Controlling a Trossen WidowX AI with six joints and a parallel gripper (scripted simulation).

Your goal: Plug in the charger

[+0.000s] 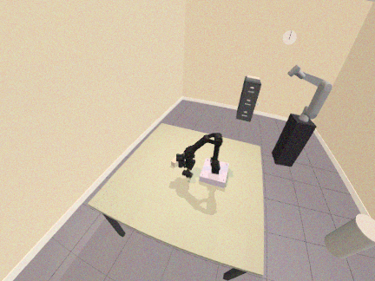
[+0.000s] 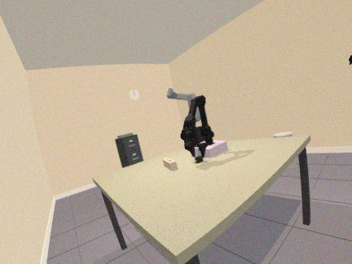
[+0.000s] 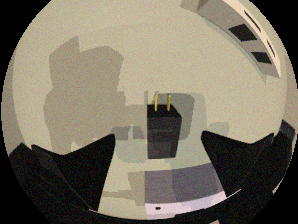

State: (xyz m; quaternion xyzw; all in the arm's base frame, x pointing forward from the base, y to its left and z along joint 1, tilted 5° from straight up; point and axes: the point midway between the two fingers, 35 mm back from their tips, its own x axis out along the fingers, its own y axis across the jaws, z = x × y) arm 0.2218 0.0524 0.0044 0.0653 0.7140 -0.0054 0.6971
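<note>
Now: the two-prong charger 2 cm below my gripper tip and 1 cm ahead of it.
</note>
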